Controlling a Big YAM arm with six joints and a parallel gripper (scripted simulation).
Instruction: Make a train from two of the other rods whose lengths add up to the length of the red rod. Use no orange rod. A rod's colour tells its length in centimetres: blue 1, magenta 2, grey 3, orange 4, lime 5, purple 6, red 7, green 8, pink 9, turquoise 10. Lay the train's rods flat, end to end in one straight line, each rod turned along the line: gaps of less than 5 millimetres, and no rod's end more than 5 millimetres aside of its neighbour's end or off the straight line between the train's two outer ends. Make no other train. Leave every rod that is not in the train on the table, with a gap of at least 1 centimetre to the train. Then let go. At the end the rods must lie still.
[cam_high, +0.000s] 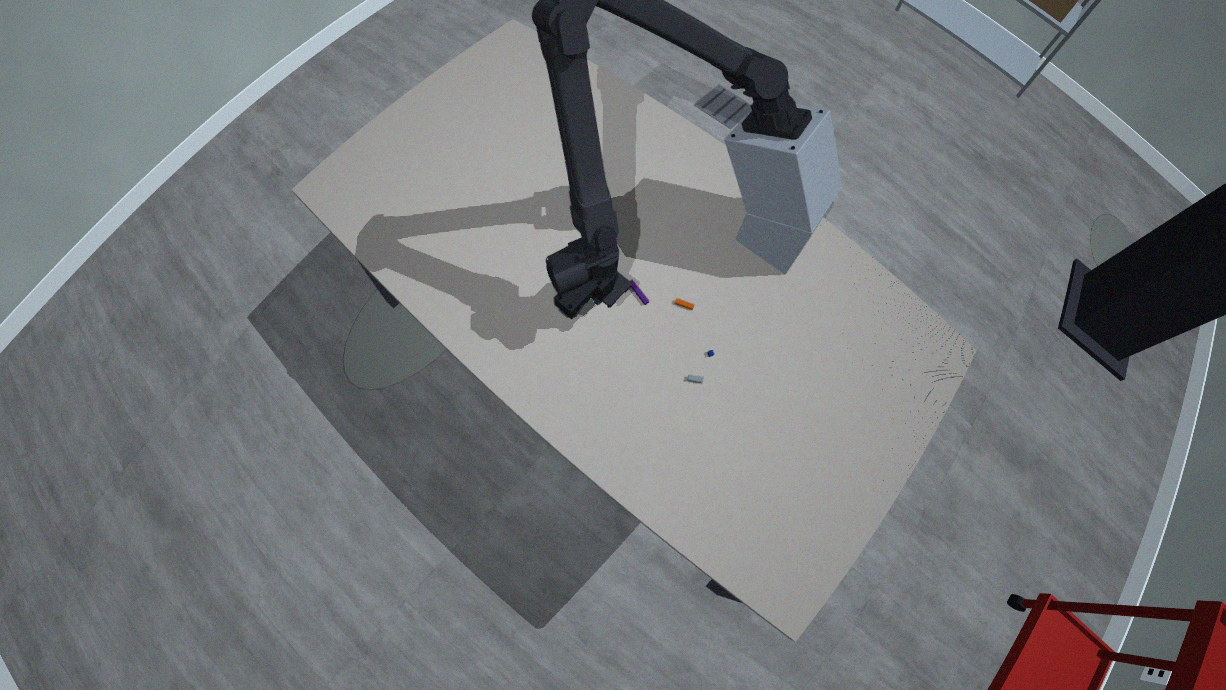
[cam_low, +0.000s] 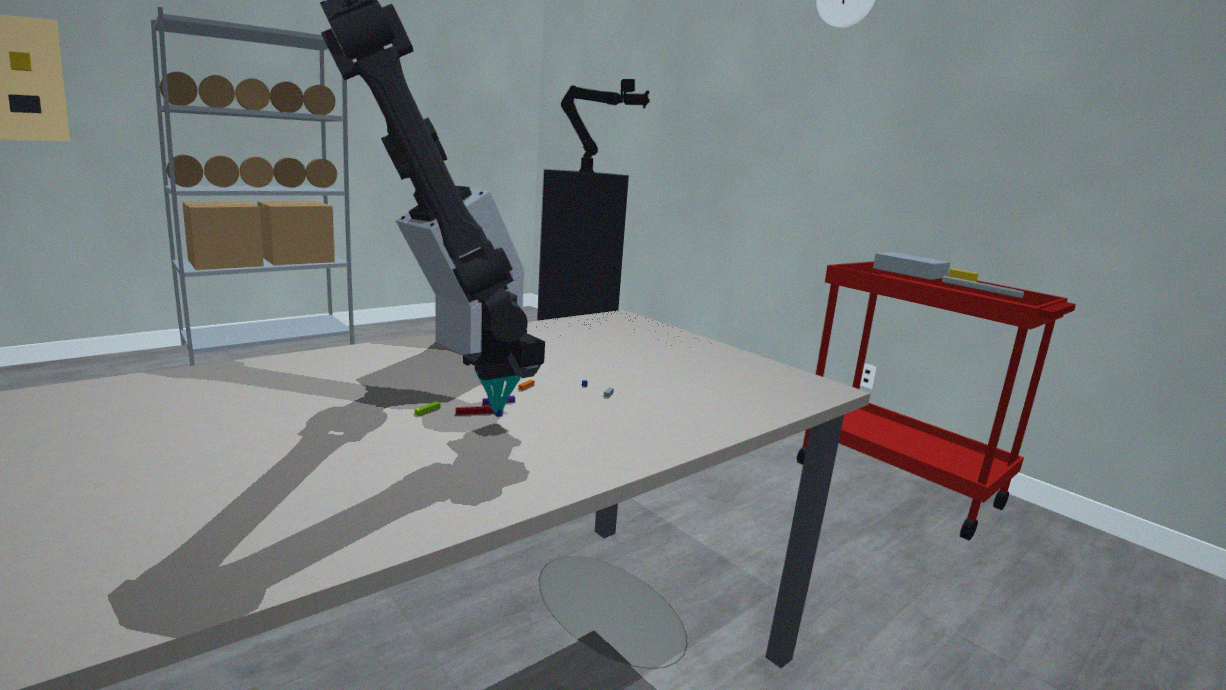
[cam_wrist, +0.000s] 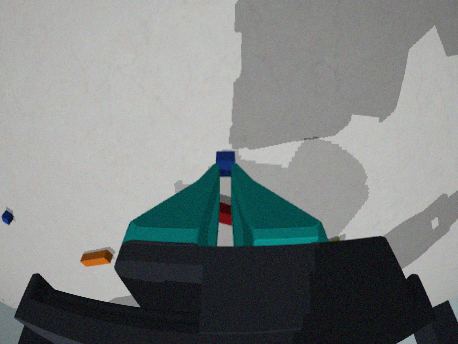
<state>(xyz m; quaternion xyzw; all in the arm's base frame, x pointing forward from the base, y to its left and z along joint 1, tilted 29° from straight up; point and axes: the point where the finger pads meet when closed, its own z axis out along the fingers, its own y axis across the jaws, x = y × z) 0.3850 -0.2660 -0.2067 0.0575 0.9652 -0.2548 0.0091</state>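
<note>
Right now my hand is 5 cm past the red rod, 2 cm above it and 1 cm to the left of it. From my hand the other things lie so: lime rod 11 cm behind, 7 cm to the right, 2 cm below; orange rod 15 cm to the left, 10 cm behind, 2 cm below; purple rod 7 cm behind, 5 cm to the left, 2 cm below.
</note>
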